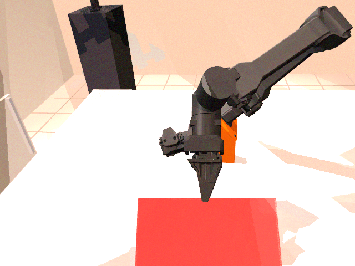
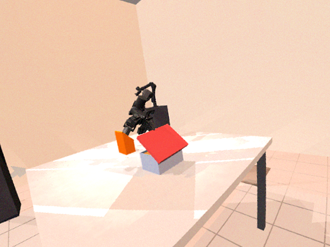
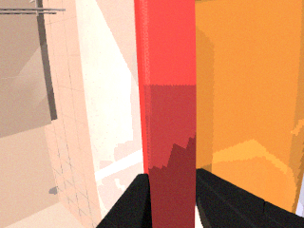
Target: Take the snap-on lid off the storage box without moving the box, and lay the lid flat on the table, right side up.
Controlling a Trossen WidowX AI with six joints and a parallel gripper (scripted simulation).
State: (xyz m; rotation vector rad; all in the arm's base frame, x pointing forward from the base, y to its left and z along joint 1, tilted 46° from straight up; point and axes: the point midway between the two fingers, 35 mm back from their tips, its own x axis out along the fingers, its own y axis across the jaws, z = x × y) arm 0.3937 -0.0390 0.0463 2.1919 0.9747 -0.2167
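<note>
Right now my gripper tip is 60 mm short of the lid, 50 mm above it and 10 mm to the right of it. The rest, counted from my gripper tip: grey storage box (150 mm below, 30 mm ahead, 10 mm to the left).
</note>
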